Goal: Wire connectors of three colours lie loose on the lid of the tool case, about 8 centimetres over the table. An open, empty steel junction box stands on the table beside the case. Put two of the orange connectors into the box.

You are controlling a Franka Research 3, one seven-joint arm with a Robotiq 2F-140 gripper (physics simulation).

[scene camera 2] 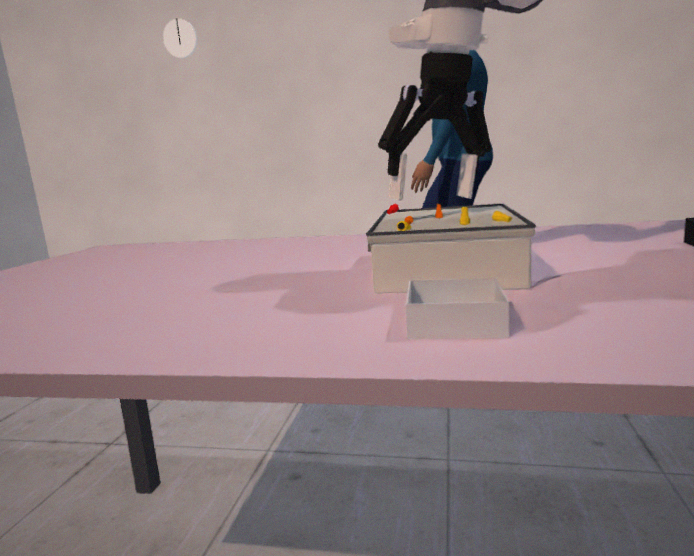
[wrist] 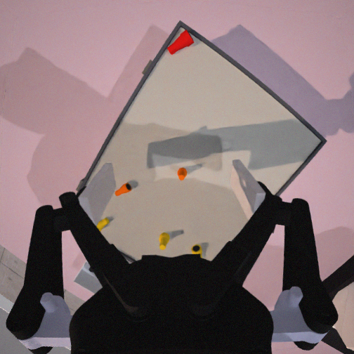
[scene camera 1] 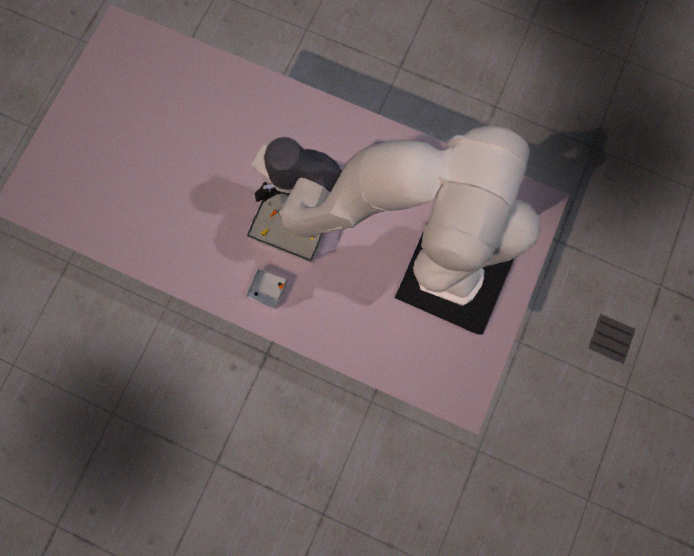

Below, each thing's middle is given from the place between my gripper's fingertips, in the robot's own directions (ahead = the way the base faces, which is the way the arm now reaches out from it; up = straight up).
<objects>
The tool case (scene camera 2: 434, 248) lies 7 cm below my hand, 2 cm behind it and 1 cm to the left of it. From my hand the other things lie so: steel junction box (scene camera 2: 456, 308): 28 cm to the left, 10 cm below, 7 cm behind.
</objects>
